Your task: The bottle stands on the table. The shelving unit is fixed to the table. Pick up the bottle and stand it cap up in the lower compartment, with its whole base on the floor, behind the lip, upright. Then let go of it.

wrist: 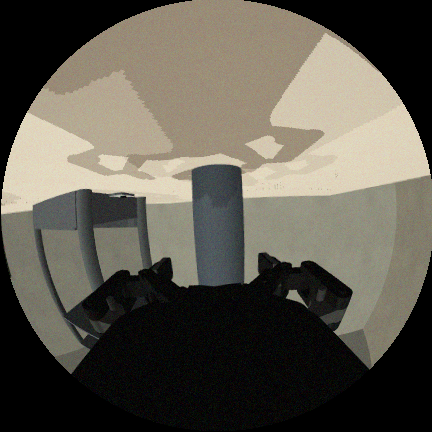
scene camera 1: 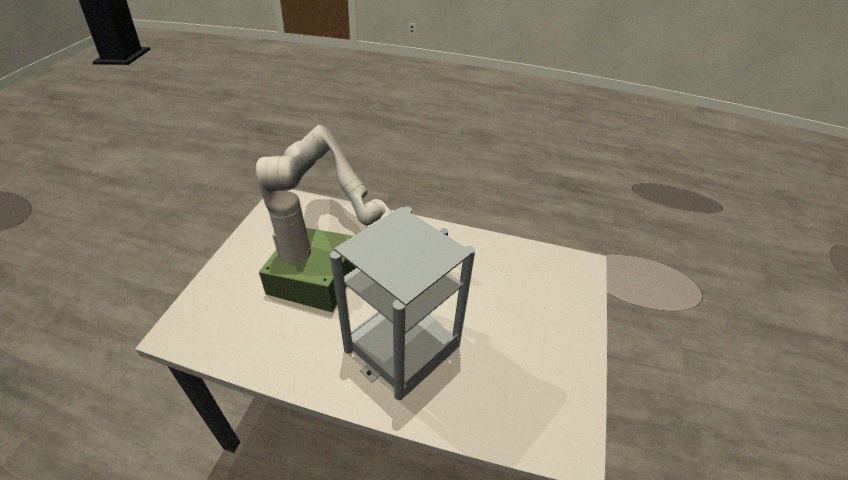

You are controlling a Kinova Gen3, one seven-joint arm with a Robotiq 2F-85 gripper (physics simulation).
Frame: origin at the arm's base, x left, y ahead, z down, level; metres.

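Seen in the pictures: gripper, fingertip midpoint: (wrist: pixel 214 265); arm's base at its link origin: (scene camera 1: pixel 296 253).
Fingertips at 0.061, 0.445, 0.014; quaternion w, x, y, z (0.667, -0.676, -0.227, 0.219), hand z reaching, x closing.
Observation:
Offsets run from my fingertips to a thing's top centre, as dx, dy, dz. "pt": to the spot under its first point. Level surfaces: height alone.
The blue-grey bottle {+0.006, +0.001, -0.100} (scene camera 1: pixel 444 231) (wrist: pixel 219 225) stands upright on the table. In the scene view its top shows behind the shelving unit's right rear side; the rest is hidden. In the wrist view, where the table is at the top, its body is ahead of my gripper (wrist: pixel 215 262), centred between the spread fingers; its cap end is hidden by the gripper body. My gripper is open and empty, and hidden behind the unit in the scene view. The grey shelving unit {-0.289, -0.087, -0.292} (scene camera 1: pixel 399 350) (wrist: pixel 87 230) stands on the table, with a lipped lower compartment and a middle shelf.
The arm's green base block (scene camera 1: pixel 297 288) stands left of the unit. The unit's top panel {pt -0.296, -0.082, -0.291} (scene camera 1: pixel 405 252) and corner posts are close to the arm's wrist. A small plate with a hole {pt -0.387, -0.148, +0.085} (scene camera 1: pixel 375 374) lies by the unit's front left side. The table {dz +0.089} (scene camera 1: pixel 535 333) extends right of the unit.

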